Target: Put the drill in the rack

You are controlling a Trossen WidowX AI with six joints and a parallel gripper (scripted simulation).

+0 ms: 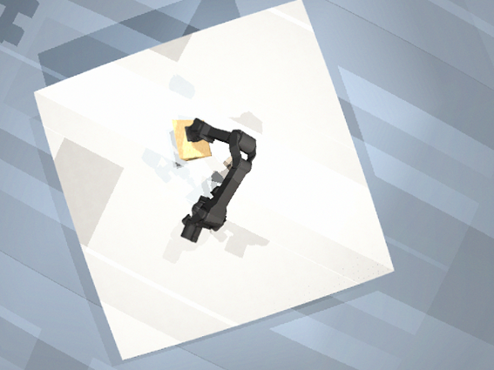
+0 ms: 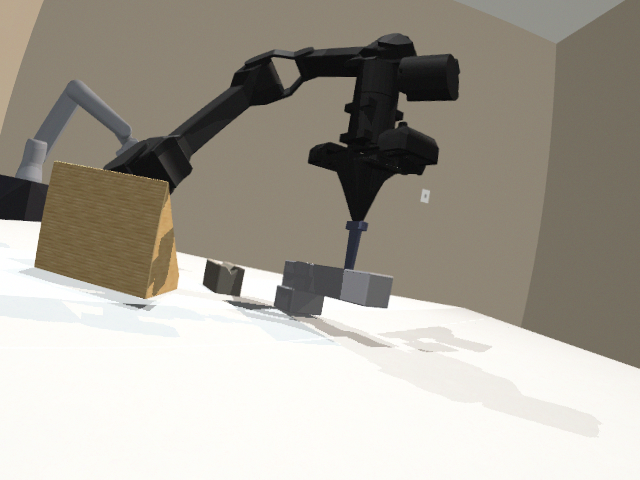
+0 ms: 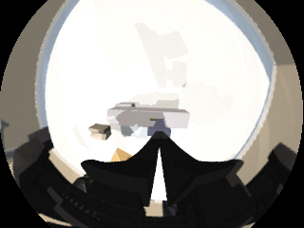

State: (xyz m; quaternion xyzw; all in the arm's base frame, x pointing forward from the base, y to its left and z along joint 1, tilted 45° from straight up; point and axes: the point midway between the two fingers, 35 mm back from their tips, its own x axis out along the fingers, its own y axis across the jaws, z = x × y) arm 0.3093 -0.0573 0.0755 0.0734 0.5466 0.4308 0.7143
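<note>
The key is 3 cm below my gripper tip. The rest, counted from my gripper tip: drill 3 cm behind, 4 cm to the left, 8 cm below; rack block 17 cm behind, 12 cm to the left, 11 cm below; grey housing 2 cm behind, 2 cm to the left, 9 cm below.
</note>
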